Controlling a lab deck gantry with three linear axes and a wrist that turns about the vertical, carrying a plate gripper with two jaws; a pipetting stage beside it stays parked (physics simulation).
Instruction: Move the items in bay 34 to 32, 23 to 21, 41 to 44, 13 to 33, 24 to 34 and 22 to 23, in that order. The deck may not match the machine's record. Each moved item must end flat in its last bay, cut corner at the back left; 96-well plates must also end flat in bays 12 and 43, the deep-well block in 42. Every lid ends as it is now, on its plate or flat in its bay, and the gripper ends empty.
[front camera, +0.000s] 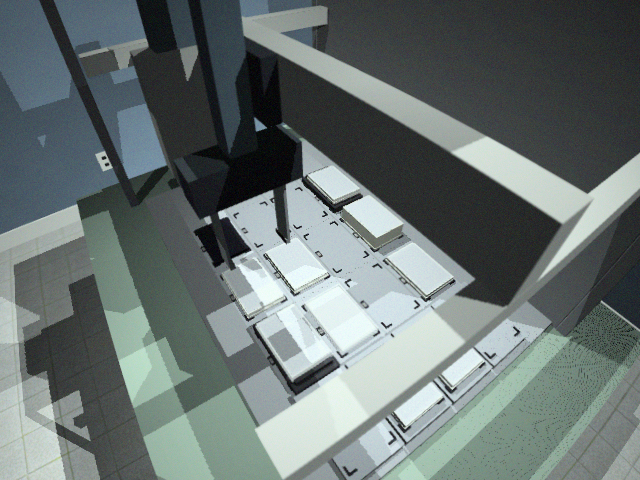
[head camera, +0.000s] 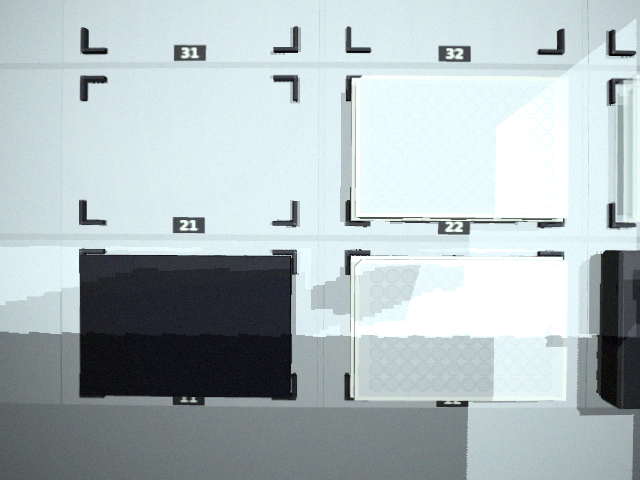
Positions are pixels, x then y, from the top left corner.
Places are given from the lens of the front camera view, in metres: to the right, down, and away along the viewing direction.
gripper (front camera: 256, 249): -0.11, 0.02, 0.60
flat black item (front camera: 236, 245): -0.19, 0.01, 0.81
